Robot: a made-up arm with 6 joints. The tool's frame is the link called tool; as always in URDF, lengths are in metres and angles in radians. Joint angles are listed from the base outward.
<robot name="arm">
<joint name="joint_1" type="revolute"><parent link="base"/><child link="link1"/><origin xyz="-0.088 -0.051 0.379"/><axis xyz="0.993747 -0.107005 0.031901"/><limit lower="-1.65" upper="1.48"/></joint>
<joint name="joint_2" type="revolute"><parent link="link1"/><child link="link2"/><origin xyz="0.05 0.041 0.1"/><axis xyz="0 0 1"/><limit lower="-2.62" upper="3.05"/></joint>
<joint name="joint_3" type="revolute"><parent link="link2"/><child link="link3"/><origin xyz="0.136 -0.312 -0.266"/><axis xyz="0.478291 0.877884 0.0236"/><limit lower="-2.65" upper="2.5"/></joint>
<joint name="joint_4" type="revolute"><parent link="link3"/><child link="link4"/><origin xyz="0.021 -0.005 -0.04"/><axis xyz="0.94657 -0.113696 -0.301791"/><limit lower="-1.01" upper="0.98"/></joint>
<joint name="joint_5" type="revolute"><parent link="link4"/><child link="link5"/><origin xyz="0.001 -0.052 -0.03"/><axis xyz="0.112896 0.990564 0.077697"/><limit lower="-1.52" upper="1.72"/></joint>
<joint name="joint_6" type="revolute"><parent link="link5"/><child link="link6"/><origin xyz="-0.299 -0.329 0.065"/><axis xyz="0 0 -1"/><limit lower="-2.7" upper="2.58"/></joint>
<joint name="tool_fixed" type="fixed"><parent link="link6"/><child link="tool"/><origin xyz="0.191 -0.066 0.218" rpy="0 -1.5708 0"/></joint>
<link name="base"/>
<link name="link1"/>
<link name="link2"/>
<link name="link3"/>
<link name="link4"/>
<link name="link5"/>
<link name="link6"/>
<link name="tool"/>
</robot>
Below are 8 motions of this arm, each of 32 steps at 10 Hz.
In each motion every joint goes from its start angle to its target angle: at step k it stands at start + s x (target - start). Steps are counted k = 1, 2, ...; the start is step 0. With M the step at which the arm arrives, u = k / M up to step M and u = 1 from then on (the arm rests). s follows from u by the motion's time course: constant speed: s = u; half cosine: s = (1 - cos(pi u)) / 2; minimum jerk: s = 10 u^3 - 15 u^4 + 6 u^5.
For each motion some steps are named. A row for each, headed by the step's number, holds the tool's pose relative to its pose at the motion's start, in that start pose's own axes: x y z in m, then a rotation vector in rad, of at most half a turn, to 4 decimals.
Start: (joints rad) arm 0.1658 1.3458 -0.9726 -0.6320 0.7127 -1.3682
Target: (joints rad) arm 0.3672 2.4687 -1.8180 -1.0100 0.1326 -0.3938
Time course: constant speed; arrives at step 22
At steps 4, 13, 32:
4: -0.0178 0.0237 -0.0317 -0.2421 -0.0794 0.3540
13: -0.0939 0.0634 -0.1011 -0.8375 -0.5576 1.0136
32: -0.2131 0.0533 -0.2252 -1.4153 -1.3819 1.3453

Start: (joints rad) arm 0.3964 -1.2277 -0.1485 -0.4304 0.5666 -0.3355
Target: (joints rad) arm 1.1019 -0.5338 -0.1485 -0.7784 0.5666 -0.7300
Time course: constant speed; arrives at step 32
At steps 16, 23, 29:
16: 0.0429 0.1457 -0.2793 0.6512 0.1495 0.1281
23: 0.0447 0.2435 -0.3581 0.9381 0.1665 0.1676
29: 0.0456 0.3329 -0.3996 1.1799 0.1547 0.1959

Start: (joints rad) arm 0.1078 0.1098 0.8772 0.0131 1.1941 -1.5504
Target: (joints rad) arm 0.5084 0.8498 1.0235 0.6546 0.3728 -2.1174
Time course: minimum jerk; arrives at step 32
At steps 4, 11, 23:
4: 0.0035 0.0006 -0.0034 0.0178 0.0065 0.0066
11: 0.0407 0.0085 -0.0435 0.2490 0.0827 0.0860
23: 0.0687 0.0283 -0.1367 0.8926 0.2422 0.2803

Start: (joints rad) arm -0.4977 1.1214 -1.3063 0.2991 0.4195 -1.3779
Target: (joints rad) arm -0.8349 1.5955 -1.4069 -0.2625 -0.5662 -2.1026
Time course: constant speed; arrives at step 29
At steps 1, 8, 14, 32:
1: -0.0056 0.0089 -0.0051 0.0370 0.0093 0.0304
8: -0.0641 0.0710 -0.0265 0.3024 0.0774 0.2436
14: -0.1380 0.1161 -0.0252 0.5330 0.1405 0.4293
32: -0.3856 0.1437 0.0242 1.0686 0.3303 0.9227

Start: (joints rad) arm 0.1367 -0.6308 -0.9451 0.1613 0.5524 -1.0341
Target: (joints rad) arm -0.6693 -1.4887 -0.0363 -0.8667 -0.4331 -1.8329
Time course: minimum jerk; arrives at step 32
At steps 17, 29, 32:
17: 0.1221 0.3462 -0.0977 0.0562 0.7571 0.3882
29: 0.0521 0.5458 -0.1339 0.2468 1.2674 0.3762
32: 0.0506 0.5487 -0.1337 0.2509 1.2741 0.3745

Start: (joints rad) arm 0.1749 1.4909 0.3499 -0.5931 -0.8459 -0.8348
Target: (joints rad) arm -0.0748 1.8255 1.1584 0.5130 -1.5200 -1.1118
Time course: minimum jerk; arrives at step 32
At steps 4, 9, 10, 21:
4: -0.0061 0.0023 0.0036 -0.0082 -0.0150 -0.0126
9: -0.0478 0.0263 0.0245 -0.0794 -0.1155 -0.1080
10: -0.0591 0.0364 0.0288 -0.1060 -0.1430 -0.1390
21: -0.0368 0.1902 -0.0395 -0.5599 -0.1669 -0.5279

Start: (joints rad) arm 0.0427 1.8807 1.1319 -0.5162 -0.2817 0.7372
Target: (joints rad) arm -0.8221 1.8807 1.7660 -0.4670 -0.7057 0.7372
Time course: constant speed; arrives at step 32
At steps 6, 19, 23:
6: -0.1415 0.0090 -0.0596 0.0469 0.2146 -0.0608
19: -0.4613 0.0360 -0.0636 0.0938 0.6895 -0.1867
23: -0.5520 0.0442 -0.0317 0.0936 0.8378 -0.2204

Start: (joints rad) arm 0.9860 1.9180 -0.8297 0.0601 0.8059 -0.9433
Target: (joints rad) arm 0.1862 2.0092 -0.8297 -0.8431 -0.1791 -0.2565
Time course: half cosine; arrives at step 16
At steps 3, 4, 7, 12, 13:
3: -0.0110 0.0194 -0.0077 -0.0750 0.0336 0.0402
4: -0.0181 0.0341 -0.0135 -0.1248 0.0579 0.0727
7: -0.0380 0.0966 -0.0368 -0.2790 0.1426 0.2279
12: -0.0428 0.2045 -0.0671 -0.3524 0.1642 0.5267
13: -0.0409 0.2177 -0.0693 -0.3449 0.1497 0.5627

